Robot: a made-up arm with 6 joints. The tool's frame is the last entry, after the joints.
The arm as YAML. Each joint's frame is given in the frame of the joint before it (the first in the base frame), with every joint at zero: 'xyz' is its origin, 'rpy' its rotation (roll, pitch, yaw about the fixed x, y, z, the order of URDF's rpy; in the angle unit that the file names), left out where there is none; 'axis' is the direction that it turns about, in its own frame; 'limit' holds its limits. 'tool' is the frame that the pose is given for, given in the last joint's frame.
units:
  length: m
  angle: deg
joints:
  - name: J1
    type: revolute
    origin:
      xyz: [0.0, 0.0, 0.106]
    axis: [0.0, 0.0, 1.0]
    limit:
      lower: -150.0
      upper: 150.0
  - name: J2
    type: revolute
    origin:
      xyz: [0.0, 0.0, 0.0]
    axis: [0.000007, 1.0, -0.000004]
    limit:
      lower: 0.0
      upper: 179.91
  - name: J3
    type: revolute
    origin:
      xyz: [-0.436, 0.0, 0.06]
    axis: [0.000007, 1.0, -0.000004]
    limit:
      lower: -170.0
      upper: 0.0
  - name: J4
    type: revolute
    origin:
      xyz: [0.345, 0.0, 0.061]
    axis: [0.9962, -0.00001, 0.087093]
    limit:
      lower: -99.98
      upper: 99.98
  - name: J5
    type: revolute
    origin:
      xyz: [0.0, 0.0, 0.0]
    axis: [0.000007, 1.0, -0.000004]
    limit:
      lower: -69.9
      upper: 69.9
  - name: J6
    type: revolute
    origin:
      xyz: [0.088, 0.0, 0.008]
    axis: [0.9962, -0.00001, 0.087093]
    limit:
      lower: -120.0
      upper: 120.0
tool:
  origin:
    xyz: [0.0, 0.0, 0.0]
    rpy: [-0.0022, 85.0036, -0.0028]
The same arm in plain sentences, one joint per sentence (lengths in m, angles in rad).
The arm has six revolute joints in a row. What follows holds with every joint at zero, and every direction is one of the base frame's.
The first joint lies 0.106 m along +z from the base frame's origin and rotates about +z, from -2.618 to 2.618 rad.
The second joint lies at the same point as the first joint and rotates about +y, from 0 to 3.14 rad.
The third joint lies 0.436 m along -x and 0.06 m along +z from the second joint and rotates about +y, from -2.9671 to 0 rad.
The fourth joint lies 0.345 m along +x and 0.061 m along +z from the third joint and rotates about the direction (0.9962, 0, 0.0871), from -1.745 to 1.745 rad.
The fifth joint lies at the same point as the fourth joint and rotates about +y, from -1.22 to 1.22 rad.
The sixth joint lies 0.088 m along +x and 0.008 m along +z from the fifth joint and rotates about the direction (0.9962, 0, 0.0871), from -2.0944 to 2.0944 rad.
The tool frame, which is the frame that the pose is given for, lies at the same point as the sixth joint; its axes are the base frame's turned by roll 0, pitch 1.4836 and yaw 0 rad (as in URDF: about the fixed x, then y, then z).

